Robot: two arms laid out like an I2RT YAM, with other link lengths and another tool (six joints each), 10 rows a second.
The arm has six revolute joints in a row. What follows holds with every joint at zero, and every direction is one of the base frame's. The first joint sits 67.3 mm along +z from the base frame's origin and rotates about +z. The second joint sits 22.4 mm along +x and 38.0 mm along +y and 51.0 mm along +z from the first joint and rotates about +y. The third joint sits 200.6 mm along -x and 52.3 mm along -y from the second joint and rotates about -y. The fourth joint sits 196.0 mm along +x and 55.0 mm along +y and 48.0 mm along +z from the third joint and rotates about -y. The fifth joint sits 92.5 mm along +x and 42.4 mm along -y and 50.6 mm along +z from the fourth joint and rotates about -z. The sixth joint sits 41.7 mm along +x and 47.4 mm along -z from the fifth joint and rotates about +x. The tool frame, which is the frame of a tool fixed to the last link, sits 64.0 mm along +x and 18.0 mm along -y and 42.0 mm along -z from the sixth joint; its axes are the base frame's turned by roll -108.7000, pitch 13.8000 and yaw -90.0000 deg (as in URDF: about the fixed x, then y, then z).
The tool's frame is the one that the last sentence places.
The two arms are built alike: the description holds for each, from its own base.
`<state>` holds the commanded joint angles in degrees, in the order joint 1, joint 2, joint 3, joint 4, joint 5, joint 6, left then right.
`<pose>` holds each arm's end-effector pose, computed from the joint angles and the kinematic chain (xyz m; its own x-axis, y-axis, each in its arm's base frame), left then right.
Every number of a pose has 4 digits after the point.
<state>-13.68 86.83 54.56 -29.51 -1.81 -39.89 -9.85 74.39 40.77 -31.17 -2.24 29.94</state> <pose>0.2643 -0.1046 0.0705 0.1773 -0.9670 0.1830 -0.9704 -0.2027 -0.1315 0.2027 -0.0273 0.0459 -0.7280 -0.6063 -0.3200 -0.6454 0.7635 0.0215</pose>
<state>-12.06 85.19 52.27 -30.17 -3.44 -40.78 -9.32 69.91 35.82 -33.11 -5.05 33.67</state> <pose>0.2583 -0.0924 0.0656 0.2334 -0.9595 0.1576 -0.9600 -0.2532 -0.1197 0.1808 -0.0136 0.0388 -0.7567 -0.5582 -0.3404 -0.6201 0.7778 0.1029</pose>
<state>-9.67 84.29 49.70 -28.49 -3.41 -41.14 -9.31 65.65 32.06 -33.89 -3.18 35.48</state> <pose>0.2571 -0.0809 0.0599 0.2783 -0.9469 0.1608 -0.9470 -0.2985 -0.1186 0.1669 -0.0133 0.0343 -0.7826 -0.5318 -0.3237 -0.5862 0.8044 0.0958</pose>
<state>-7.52 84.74 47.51 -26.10 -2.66 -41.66 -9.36 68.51 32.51 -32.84 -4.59 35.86</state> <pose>0.2571 -0.0724 0.0517 0.3167 -0.9326 0.1731 -0.9351 -0.3376 -0.1080 0.1687 -0.0108 0.0299 -0.7879 -0.5241 -0.3234 -0.5857 0.7999 0.1306</pose>
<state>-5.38 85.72 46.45 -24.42 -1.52 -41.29 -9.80 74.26 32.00 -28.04 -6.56 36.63</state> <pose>0.2582 -0.0646 0.0455 0.3392 -0.9226 0.1835 -0.9280 -0.3602 -0.0955 0.1737 -0.0088 0.0164 -0.7987 -0.5043 -0.3284 -0.5761 0.7984 0.1750</pose>
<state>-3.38 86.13 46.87 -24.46 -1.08 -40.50 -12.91 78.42 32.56 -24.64 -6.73 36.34</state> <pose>0.2609 -0.0561 0.0456 0.3570 -0.9159 0.1838 -0.9210 -0.3779 -0.0944 0.1798 -0.0197 0.0088 -0.8231 -0.4643 -0.3270 -0.5362 0.8252 0.1778</pose>
